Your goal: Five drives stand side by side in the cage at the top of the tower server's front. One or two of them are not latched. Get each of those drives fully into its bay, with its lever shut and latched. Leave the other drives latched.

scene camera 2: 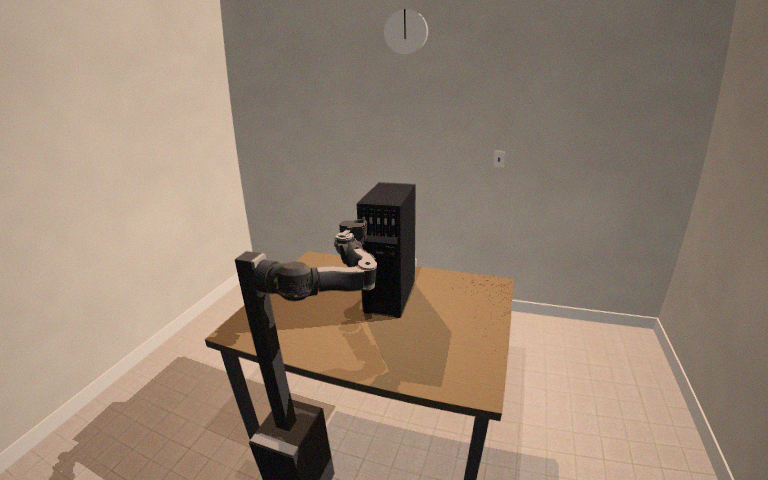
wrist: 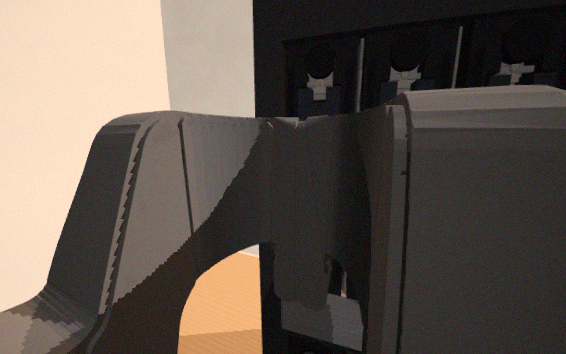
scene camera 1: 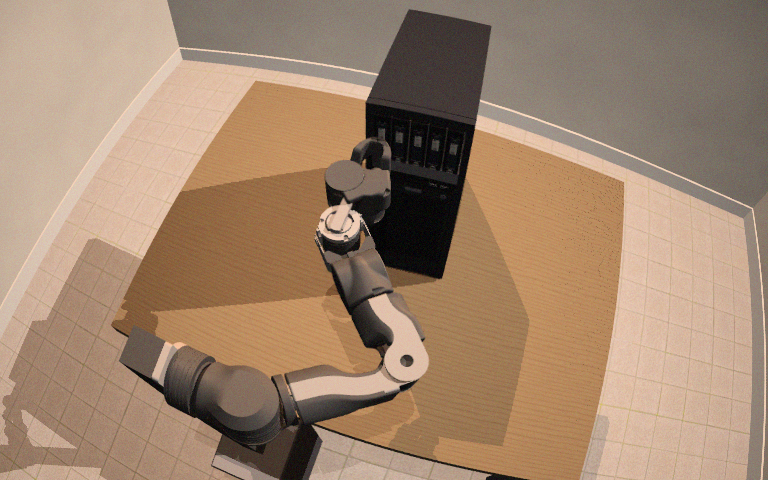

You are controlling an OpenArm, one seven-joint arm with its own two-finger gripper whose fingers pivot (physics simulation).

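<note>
The black tower server (scene camera 1: 419, 226) (scene camera 2: 382, 283) (wrist: 345, 20) stands upright with five drives side by side in its top cage. The leftmost drive (scene camera 1: 381, 133) (wrist: 319, 106) is partly behind my fingers; its lower part is hidden in the wrist view. The second drive (scene camera 1: 399, 136) (wrist: 404, 80) and third drive (scene camera 1: 417, 141) (wrist: 514, 75) show their upper ends there. The fourth drive (scene camera 1: 435, 144) and fifth drive (scene camera 1: 453, 149) are to the right. I cannot tell which levers are latched. My gripper (scene camera 1: 384, 149) (scene camera 2: 362, 224) (wrist: 309, 208) is shut and empty, its tips before the leftmost drive's lower part.
A light grey sill (wrist: 320, 320) runs under the cage, just below my fingertips in the wrist view. The tower stands on a wooden table (scene camera 1: 566, 254) (scene camera 2: 475, 339). The arm's forearm (scene camera 1: 362, 277) is in front of the tower's lower left. Walls stand behind and left.
</note>
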